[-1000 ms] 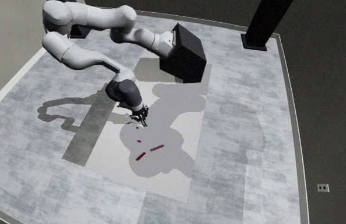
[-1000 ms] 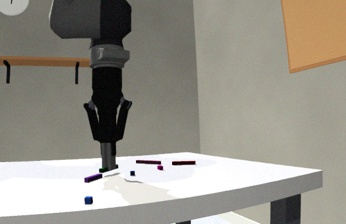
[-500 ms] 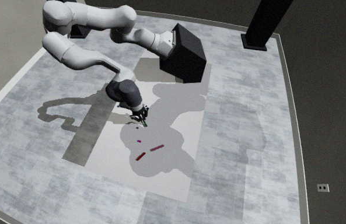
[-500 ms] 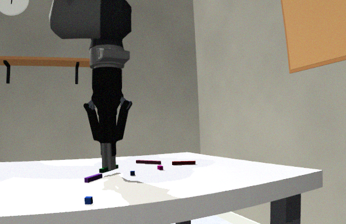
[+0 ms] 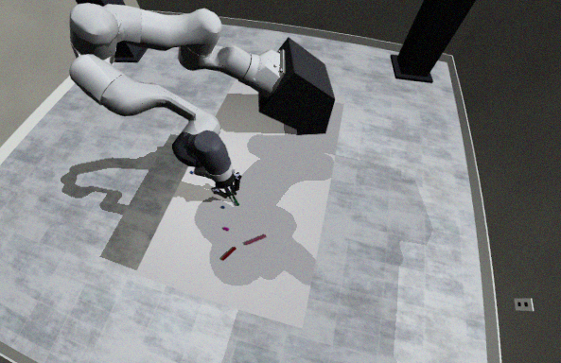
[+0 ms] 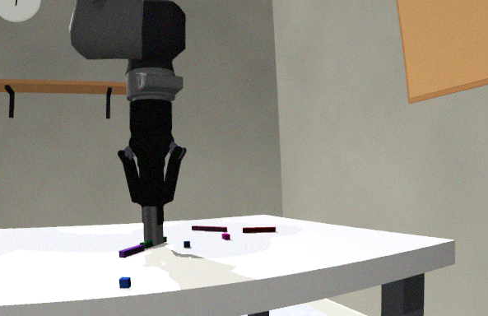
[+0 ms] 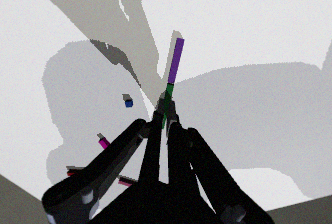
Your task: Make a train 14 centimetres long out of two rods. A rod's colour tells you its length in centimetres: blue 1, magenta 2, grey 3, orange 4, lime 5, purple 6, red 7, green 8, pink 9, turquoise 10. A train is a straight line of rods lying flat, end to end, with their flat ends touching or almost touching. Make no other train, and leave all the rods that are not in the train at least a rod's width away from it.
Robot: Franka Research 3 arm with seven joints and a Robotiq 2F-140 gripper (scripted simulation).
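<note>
Right now the green rod is 30 mm below my hand. Also, from my hand: pink rod: 170 mm ahead, 130 mm to the left, 30 mm below; purple rod: 50 mm to the right, 50 mm behind, 30 mm below; magenta rod: 140 mm ahead, 30 mm below, 10 mm to the right.
</note>
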